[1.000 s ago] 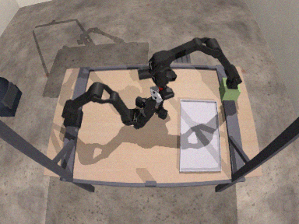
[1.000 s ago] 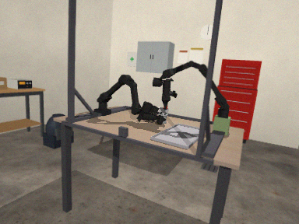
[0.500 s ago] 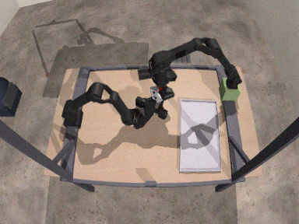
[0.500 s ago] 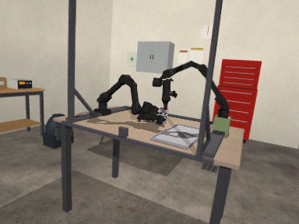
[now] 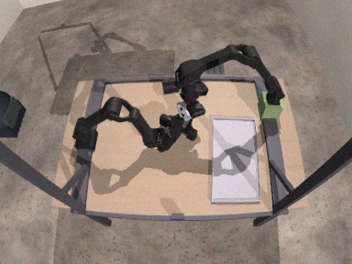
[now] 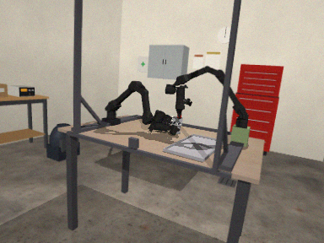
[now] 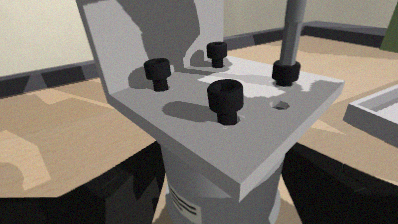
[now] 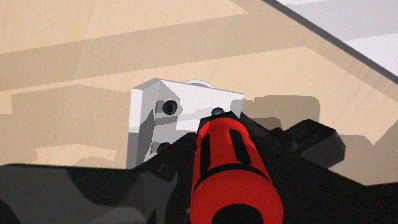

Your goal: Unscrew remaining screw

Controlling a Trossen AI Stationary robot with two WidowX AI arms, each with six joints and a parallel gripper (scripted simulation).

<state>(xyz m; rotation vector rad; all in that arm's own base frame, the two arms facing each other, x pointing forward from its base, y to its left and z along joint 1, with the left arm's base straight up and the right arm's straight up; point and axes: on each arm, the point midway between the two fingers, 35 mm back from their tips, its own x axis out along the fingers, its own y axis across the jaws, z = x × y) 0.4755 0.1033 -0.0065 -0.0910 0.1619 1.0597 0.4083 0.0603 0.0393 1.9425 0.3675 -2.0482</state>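
My right hand is 30 mm above the red screwdriver. From my right hand the other things lie so: dark frame rail (280 mm ahead, 140 mm below); then joint module (120 mm below, 20 mm to the left, 10 mm ahead); then l-shaped bracket (80 mm below, 20 mm to the left, 20 mm ahead).
Right now my left hand is 20 mm to the left of the joint module, 20 mm short of it and 10 mm above it. From my left hand the other things lie so: red screwdriver: 90 mm above, 30 mm to the right; dark frame rail: 280 mm ahead, 30 mm to the right, 30 mm below; l-shaped bracket: 40 mm above, 20 mm to the right, 20 mm ahead.
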